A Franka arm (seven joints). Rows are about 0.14 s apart.
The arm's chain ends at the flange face. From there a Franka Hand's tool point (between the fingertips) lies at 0.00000 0.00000 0.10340 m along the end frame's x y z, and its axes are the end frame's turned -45 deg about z.
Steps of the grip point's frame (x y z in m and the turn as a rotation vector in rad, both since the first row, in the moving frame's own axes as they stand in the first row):
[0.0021 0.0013 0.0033 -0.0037 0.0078 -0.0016]
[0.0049 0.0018 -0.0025 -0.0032 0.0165 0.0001]
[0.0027 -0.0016 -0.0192 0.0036 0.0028 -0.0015]
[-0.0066 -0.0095 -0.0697 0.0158 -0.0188 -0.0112]
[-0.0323 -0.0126 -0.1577 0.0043 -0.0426 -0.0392]
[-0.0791 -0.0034 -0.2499 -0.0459 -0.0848 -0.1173]
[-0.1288 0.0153 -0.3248 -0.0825 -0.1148 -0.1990]
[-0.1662 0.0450 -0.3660 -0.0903 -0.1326 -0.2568]
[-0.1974 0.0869 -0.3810 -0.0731 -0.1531 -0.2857]
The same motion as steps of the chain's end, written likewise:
[0.0016 -0.0003 0.0033 0.0029 0.0081 -0.0016]
[0.0033 -0.0012 -0.0025 0.0094 0.0139 0.0001]
[0.0008 -0.0026 -0.0192 0.0045 -0.0006 -0.0015]
[-0.0089 -0.0023 -0.0697 -0.0021 -0.0245 -0.0112]
[-0.0284 0.0111 -0.1576 -0.0271 -0.0332 -0.0392]
[-0.0561 0.0438 -0.2494 -0.0924 -0.0275 -0.1173]
[-0.0793 0.0874 -0.3238 -0.1395 -0.0228 -0.1990]
[-0.0847 0.1329 -0.3647 -0.1576 -0.0299 -0.2568]
[-0.0747 0.1840 -0.3795 -0.1599 -0.0566 -0.2857]

